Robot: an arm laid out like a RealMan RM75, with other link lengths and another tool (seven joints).
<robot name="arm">
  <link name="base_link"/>
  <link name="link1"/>
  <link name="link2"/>
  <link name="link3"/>
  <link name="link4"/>
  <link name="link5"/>
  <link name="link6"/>
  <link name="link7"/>
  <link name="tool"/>
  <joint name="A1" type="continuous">
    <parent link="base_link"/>
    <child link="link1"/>
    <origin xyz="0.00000 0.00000 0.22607"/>
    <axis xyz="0 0 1"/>
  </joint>
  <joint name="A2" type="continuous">
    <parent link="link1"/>
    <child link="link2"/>
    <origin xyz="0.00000 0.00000 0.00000"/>
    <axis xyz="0 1 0"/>
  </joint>
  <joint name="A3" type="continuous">
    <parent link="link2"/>
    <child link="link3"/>
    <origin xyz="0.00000 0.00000 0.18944"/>
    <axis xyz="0 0 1"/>
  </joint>
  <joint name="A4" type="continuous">
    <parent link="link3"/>
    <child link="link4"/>
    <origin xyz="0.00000 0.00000 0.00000"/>
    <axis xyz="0 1 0"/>
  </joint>
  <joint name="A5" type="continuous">
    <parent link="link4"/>
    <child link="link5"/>
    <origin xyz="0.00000 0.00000 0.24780"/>
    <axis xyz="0 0 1"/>
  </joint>
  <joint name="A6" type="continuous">
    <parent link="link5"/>
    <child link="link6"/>
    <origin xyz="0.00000 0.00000 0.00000"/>
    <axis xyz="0 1 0"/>
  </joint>
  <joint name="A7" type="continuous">
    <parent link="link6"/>
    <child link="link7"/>
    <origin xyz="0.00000 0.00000 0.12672"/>
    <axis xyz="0 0 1"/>
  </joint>
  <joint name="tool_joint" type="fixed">
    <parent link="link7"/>
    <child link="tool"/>
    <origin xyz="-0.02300 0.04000 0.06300" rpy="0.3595 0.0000 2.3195"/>
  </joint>
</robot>
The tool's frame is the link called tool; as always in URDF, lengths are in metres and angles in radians. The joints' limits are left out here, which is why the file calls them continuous.
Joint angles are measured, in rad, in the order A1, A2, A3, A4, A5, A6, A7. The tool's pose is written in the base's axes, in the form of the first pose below.
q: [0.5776, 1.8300, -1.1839, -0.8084, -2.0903, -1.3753, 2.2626]
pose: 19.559 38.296 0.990 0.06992 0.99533 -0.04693 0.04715
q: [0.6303, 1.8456, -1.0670, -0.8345, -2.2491, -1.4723, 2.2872]
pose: 19.127 38.423 2.363 0.07446 0.99261 -0.06095 0.07392
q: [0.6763, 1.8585, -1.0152, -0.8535, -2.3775, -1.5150, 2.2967]
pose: 19.025 38.650 2.829 0.07183 0.98859 -0.06929 0.11283
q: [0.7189, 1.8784, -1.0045, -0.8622, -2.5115, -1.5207, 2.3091]
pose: 19.445 38.921 2.464 0.07039 0.98058 -0.07635 0.16639
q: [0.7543, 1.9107, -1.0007, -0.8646, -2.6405, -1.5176, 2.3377]
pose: 19.971 39.043 1.649 0.07820 0.97027 -0.08332 0.21334
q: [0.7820, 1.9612, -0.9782, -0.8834, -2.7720, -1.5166, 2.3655]
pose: 20.220 39.088 0.806 0.08591 0.96053 -0.08478 0.25063
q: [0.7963, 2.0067, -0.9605, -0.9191, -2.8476, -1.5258, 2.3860]
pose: 19.710 39.062 0.194 0.08703 0.95634 -0.08351 0.26621
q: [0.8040, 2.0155, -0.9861, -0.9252, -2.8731, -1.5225, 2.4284]
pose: 19.547 39.223 -0.178 0.09571 0.95180 -0.08084 0.27998
